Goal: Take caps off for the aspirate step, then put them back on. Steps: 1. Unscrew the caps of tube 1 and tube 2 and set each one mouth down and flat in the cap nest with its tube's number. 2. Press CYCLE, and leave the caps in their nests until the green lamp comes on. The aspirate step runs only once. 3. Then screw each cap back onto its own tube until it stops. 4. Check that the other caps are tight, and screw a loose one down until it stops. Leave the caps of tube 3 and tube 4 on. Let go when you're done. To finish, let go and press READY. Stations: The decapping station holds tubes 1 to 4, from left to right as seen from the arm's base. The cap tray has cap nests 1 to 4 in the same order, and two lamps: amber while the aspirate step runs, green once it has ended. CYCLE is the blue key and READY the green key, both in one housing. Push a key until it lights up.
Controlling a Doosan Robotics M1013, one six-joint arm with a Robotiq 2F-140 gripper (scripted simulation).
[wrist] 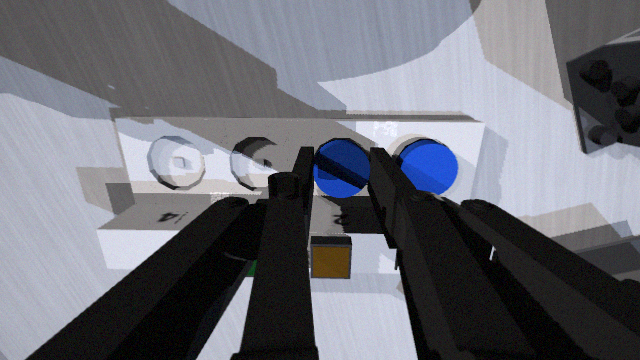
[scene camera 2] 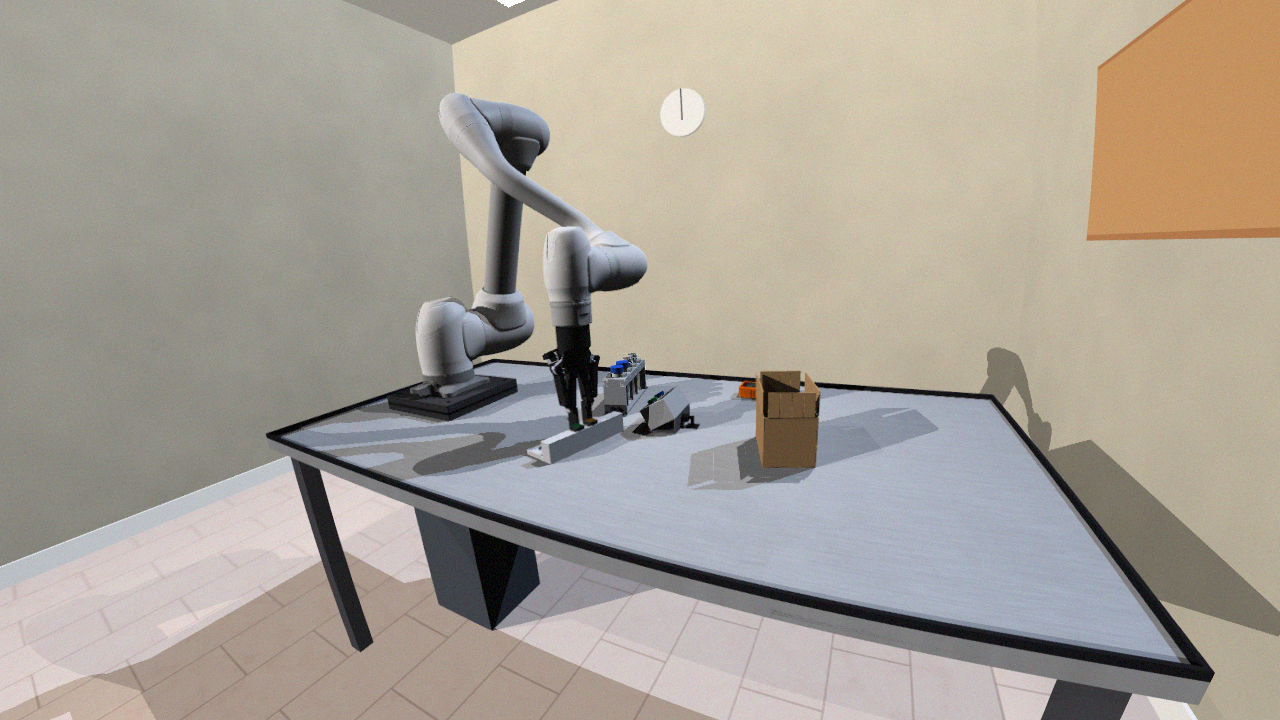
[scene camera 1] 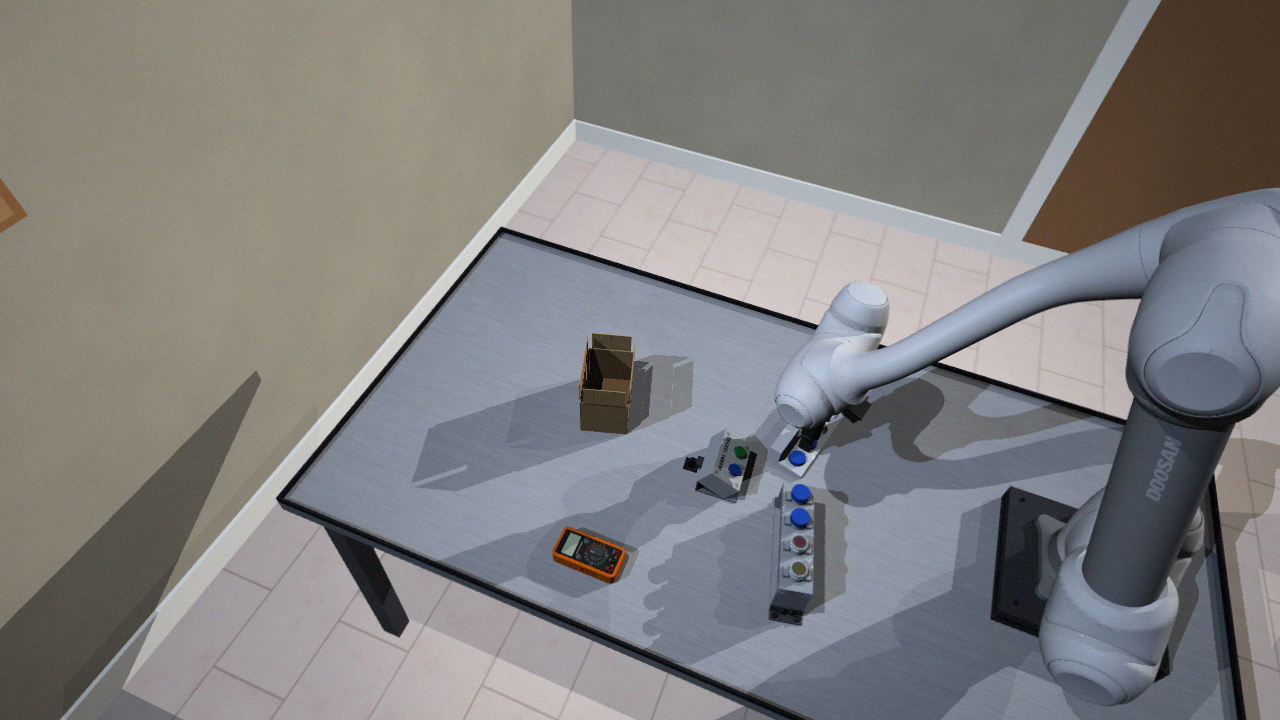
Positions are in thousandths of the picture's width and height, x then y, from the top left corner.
Note:
In view: the gripper (scene camera 2: 454, 599), a cardboard box (scene camera 2: 612, 613), a blue cap (wrist: 673, 462) and a blue cap (wrist: 534, 471).
The cardboard box shows as well in scene camera 1 (scene camera 1: 473, 535). The gripper is seen too in the wrist view (wrist: 534, 468). The wrist view does not show the cardboard box: it is out of frame.

